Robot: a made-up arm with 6 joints. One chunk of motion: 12 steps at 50 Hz.
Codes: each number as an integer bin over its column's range. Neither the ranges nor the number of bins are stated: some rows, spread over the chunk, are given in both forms.
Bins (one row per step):
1: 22 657 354 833 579 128
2: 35 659 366 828 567 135
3: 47 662 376 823 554 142
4: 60 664 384 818 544 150
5: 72 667 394 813 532 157
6: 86 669 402 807 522 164
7: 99 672 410 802 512 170
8: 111 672 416 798 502 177
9: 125 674 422 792 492 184
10: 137 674 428 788 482 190
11: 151 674 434 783 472 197
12: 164 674 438 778 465 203
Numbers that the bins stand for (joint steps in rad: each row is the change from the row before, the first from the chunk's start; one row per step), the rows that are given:
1: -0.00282 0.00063 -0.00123 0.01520 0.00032 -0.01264
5: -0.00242 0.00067 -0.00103 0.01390 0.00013 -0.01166
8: -0.00211 0.00069 -0.00092 0.01292 0.00001 -0.01098
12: -0.00169 0.00070 -0.00081 0.01162 -0.00014 -0.01009
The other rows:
2: -0.00272 0.00064 -0.00117 0.01487 0.00027 -0.01241
3: -0.00262 0.00065 -0.00112 0.01455 0.00022 -0.01217
4: -0.00252 0.00066 -0.00108 0.01422 0.00018 -0.01189
6: -0.00231 0.00068 -0.00099 0.01351 0.00009 -0.01142
7: -0.00221 0.00069 -0.00095 0.01318 0.00005 -0.01121
9: -0.00200 0.00070 -0.00089 0.01253 -0.00003 -0.01074
10: -0.00190 0.00070 -0.00086 0.01227 -0.00007 -0.01053
11: -0.00179 0.00070 -0.00083 0.01195 -0.00011 -0.01030

